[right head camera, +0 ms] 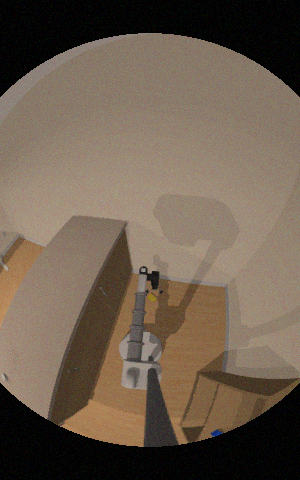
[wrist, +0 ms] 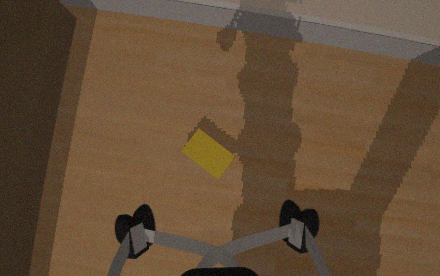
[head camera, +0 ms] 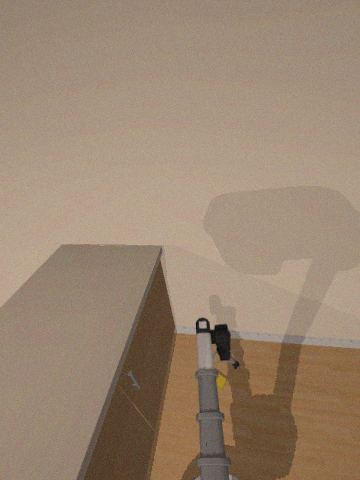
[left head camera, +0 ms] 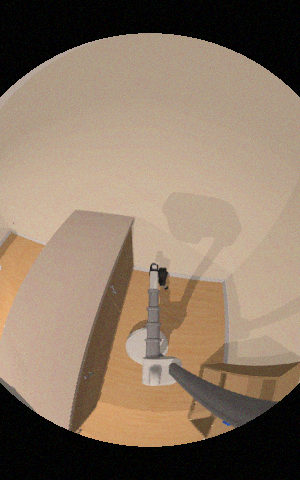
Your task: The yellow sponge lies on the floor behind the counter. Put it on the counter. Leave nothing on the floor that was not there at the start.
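Frame: origin at the robot's base, x left, y back, z up, level; millimetres.
Where they show: gripper, between the fingertips: (right head camera: pixel 153 292) (wrist: pixel 217 219) (head camera: pixel 222 367) (left head camera: pixel 158 288).
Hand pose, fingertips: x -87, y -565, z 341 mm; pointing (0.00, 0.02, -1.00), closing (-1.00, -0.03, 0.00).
Observation:
After its pixels a point has its place.
The yellow sponge (head camera: pixel 221 382) @[x -91, y -603, z 17 mm] (right head camera: pixel 152 297) @[x -81, y -620, z 17 mm] (wrist: pixel 208 153) @[x -69, y -625, z 17 mm] lies flat on the wooden floor between the counter and the far wall's corner area; the arm partly covers it in the head view and it does not show in the left head view. My gripper (right head camera: pixel 154 292) @[x -87, y -565, z 341 mm] (wrist: pixel 217 219) @[x -87, y -565, z 341 mm] points down above the floor, open, with nothing between its fingers. In the wrist view the sponge is ahead of the fingertips, apart from them and between their left and right lines. The counter (head camera: pixel 75 320) @[x 467, y -528, z 883 mm] (left head camera: pixel 65 300) @[x 478, y -215, z 883 mm] (right head camera: pixel 60 310) @[x 415, y -153, z 883 mm] stands left of the arm, its top long and pale.
The far wall has a pale baseboard (head camera: pixel 270 339) @[x -483, y -870, z 4 mm] (wrist: pixel 330 35) @[x -341, y -891, z 21 mm] beyond the sponge. The counter's dark side (wrist: pixel 30 125) @[x 240, y -672, z 133 mm] is at the left in the wrist view. A wooden shelf unit (left head camera: pixel 250 371) @[x -696, y 322, z 706 mm] (right head camera: pixel 250 385) @[x -708, y 324, z 768 mm] stands at the lower right, with a blue object (left head camera: pixel 226 423) (right head camera: pixel 216 433) at it.

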